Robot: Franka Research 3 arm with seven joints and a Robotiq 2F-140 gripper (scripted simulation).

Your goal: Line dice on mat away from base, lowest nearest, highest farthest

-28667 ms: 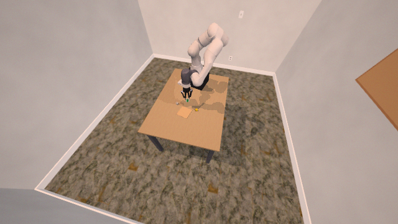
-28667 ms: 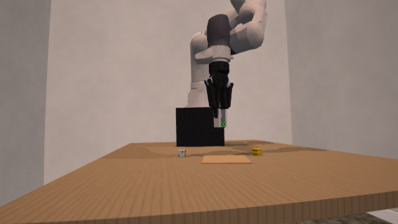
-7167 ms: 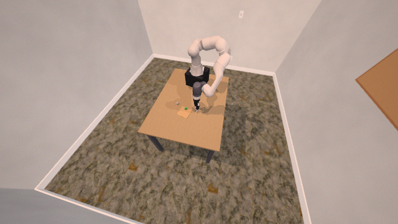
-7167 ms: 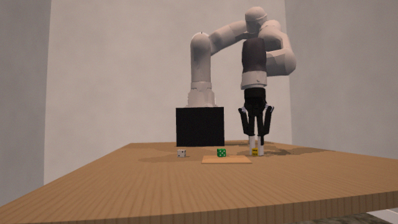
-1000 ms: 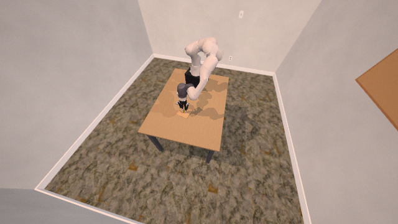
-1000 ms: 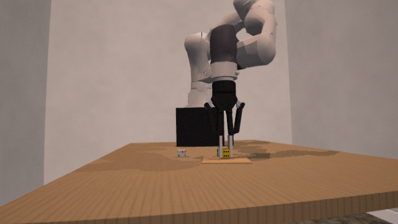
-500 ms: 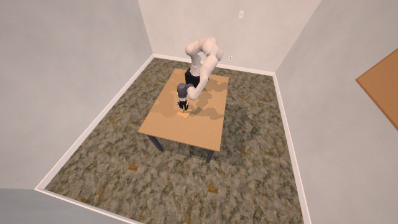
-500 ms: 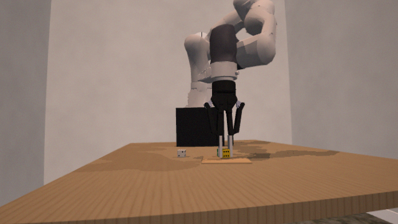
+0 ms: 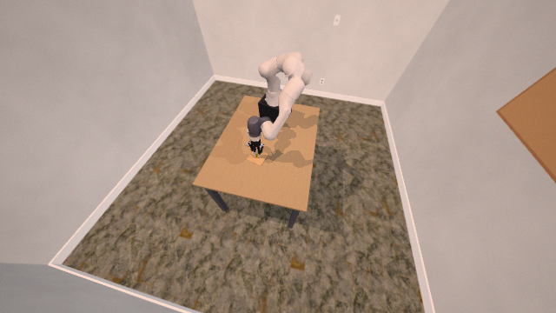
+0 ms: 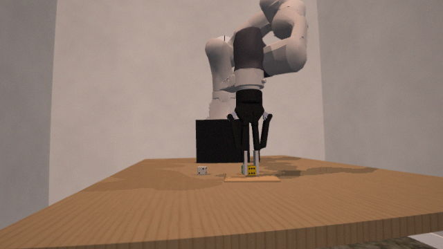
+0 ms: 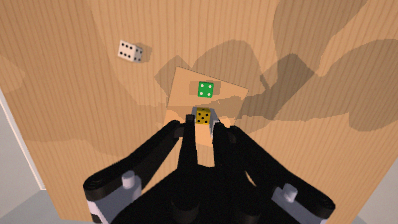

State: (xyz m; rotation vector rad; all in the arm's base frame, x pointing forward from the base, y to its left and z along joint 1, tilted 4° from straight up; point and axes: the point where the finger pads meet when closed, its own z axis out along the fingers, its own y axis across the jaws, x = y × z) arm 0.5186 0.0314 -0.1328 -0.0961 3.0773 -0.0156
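Right now my hand is 2 cm above the yellow die. Also, from my hand: tan mat 4 cm below; then white die 9 cm behind, 14 cm to the right, 3 cm below; then green die 5 cm behind, 3 cm below.
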